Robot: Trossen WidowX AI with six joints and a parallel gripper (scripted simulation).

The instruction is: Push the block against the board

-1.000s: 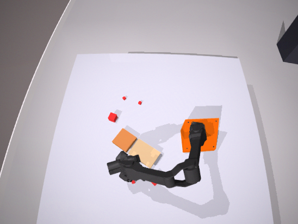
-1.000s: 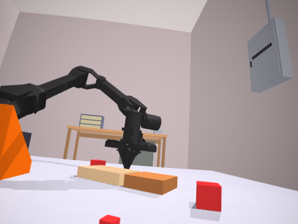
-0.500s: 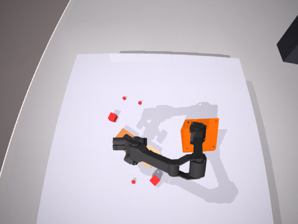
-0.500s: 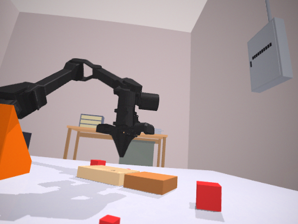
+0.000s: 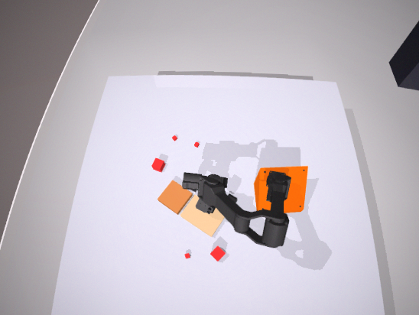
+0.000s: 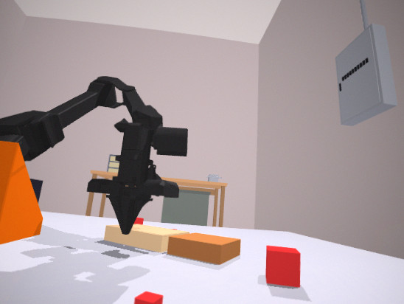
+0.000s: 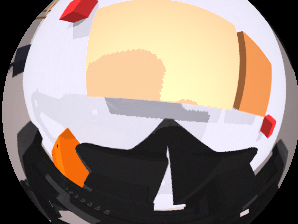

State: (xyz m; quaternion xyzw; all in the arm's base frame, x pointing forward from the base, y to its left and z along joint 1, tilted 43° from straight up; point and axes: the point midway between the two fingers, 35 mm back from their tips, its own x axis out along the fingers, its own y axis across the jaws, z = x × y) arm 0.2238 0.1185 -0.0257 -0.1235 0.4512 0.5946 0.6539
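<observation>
The board lies 3 cm ahead of my gripper tip, 7 cm to the left of it and 1 cm below it. The rest, counted from my gripper tip: square block: 15 cm ahead, 1 cm below.
</observation>
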